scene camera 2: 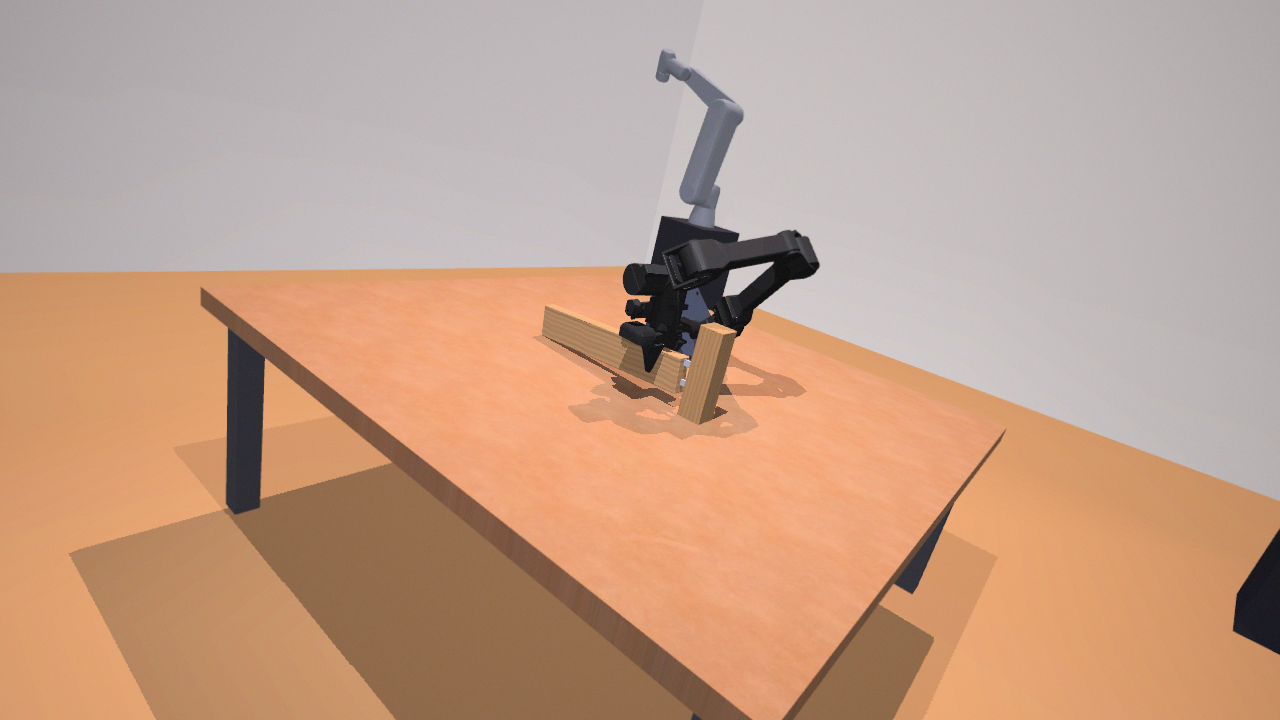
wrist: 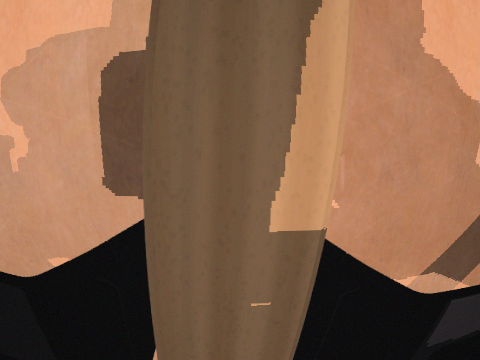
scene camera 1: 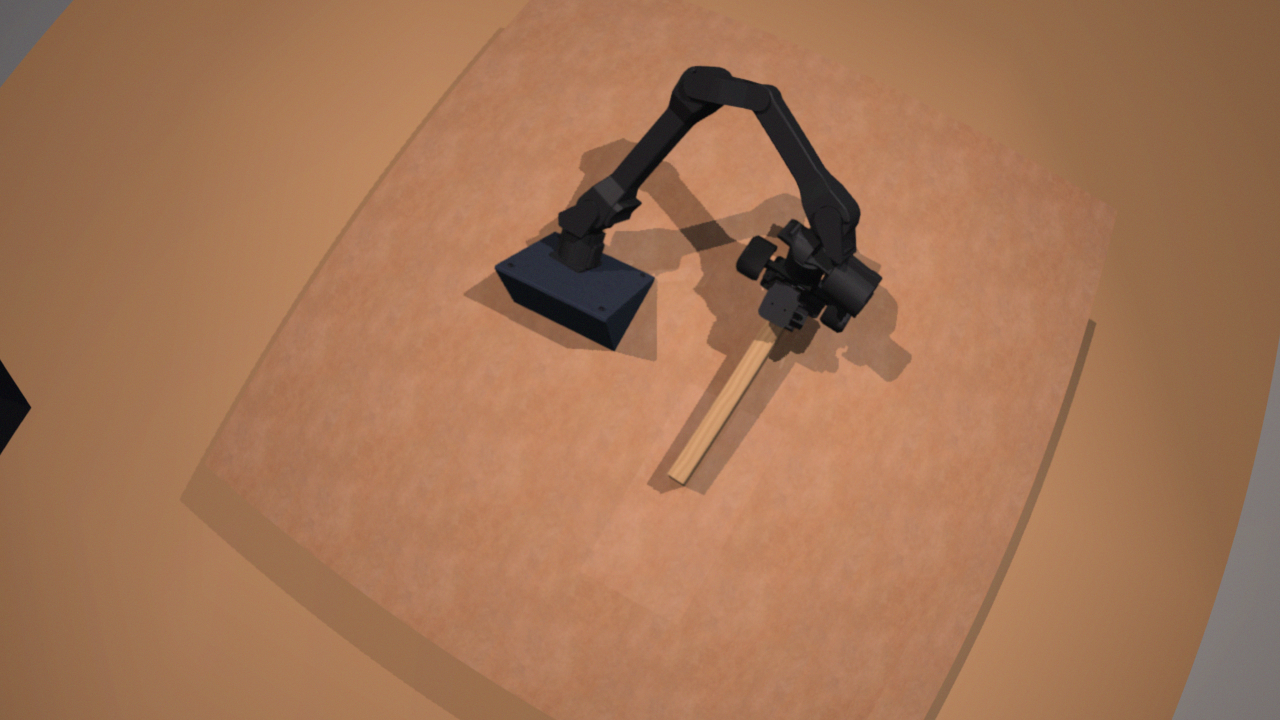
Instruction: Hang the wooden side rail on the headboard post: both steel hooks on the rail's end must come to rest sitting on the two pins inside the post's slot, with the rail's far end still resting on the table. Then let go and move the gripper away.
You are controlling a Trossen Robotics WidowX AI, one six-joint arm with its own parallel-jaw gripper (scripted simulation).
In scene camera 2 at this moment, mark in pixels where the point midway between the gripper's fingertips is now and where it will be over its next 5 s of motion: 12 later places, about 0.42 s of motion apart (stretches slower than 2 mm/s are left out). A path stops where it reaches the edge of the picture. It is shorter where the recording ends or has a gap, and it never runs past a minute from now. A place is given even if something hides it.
The gripper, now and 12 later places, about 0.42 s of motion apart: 652, 371; 653, 371; 654, 371; 655, 371; 655, 371; 657, 372; 657, 372; 658, 372; 658, 373; 659, 373; 660, 373; 660, 374; 661, 374
